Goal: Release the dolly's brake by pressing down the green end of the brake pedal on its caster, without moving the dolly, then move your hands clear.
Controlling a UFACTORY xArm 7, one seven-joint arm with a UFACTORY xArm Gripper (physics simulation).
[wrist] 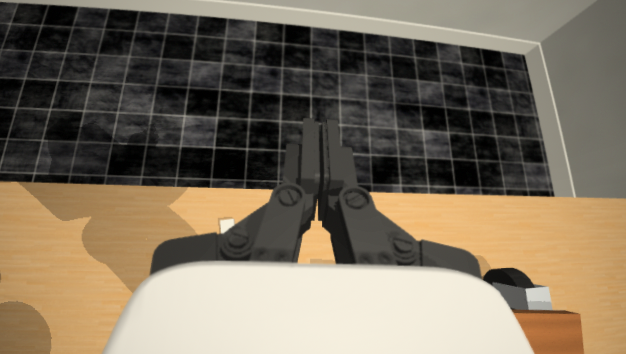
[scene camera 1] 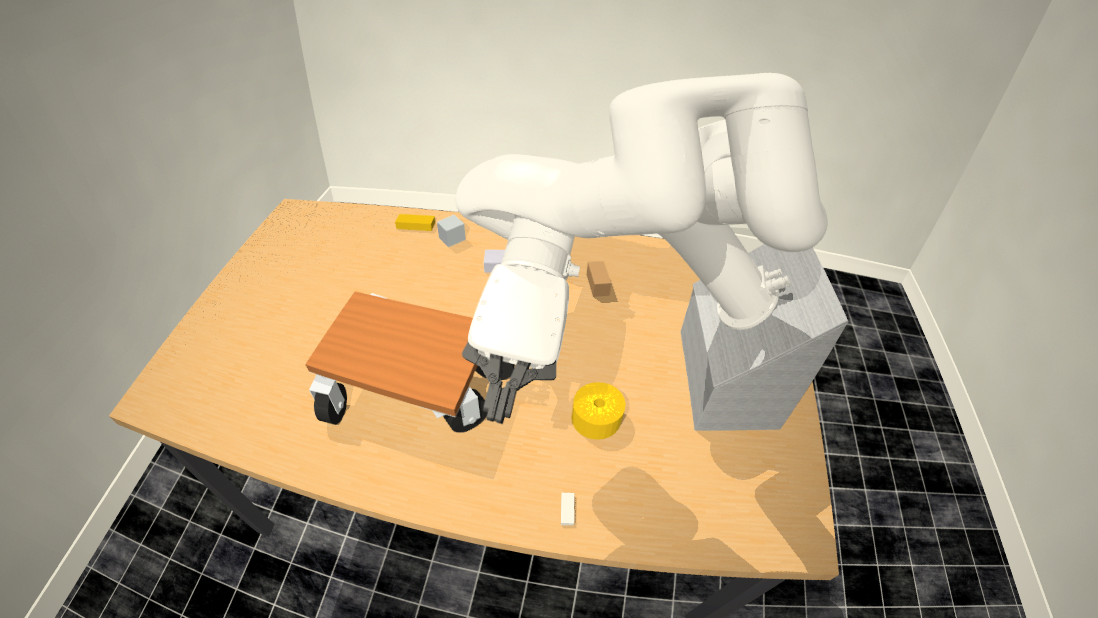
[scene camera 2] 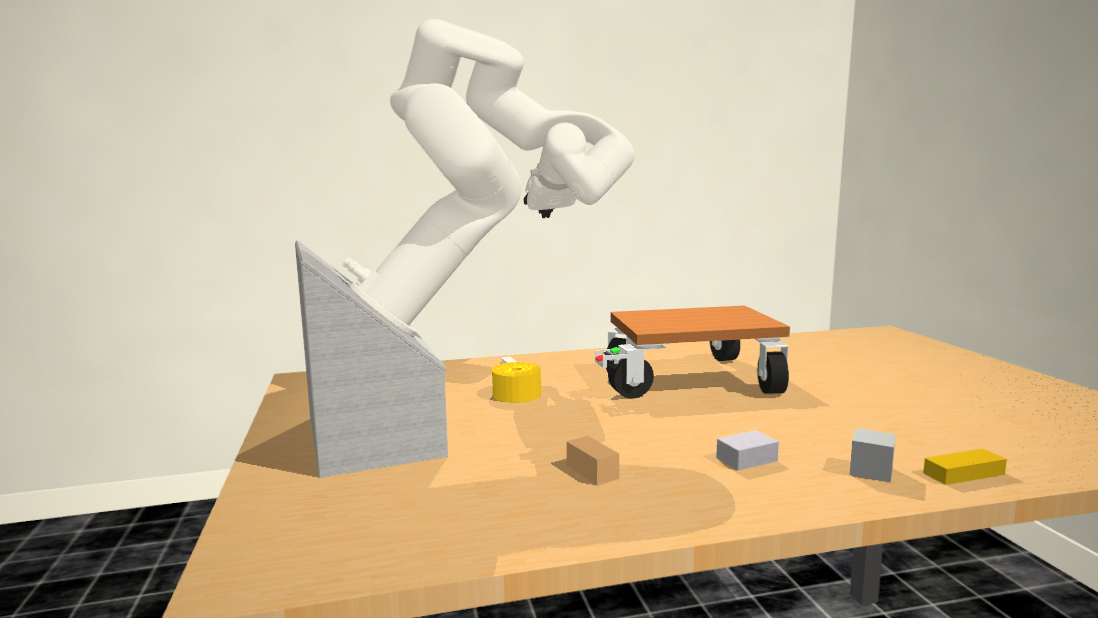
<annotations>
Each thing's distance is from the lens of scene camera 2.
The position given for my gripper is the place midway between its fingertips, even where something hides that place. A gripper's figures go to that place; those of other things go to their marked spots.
my gripper (scene camera 2: 544, 212): 1.56 m
dolly (scene camera 2: 723, 327): 1.38 m
yellow cylinder (scene camera 2: 515, 382): 1.31 m
</annotations>
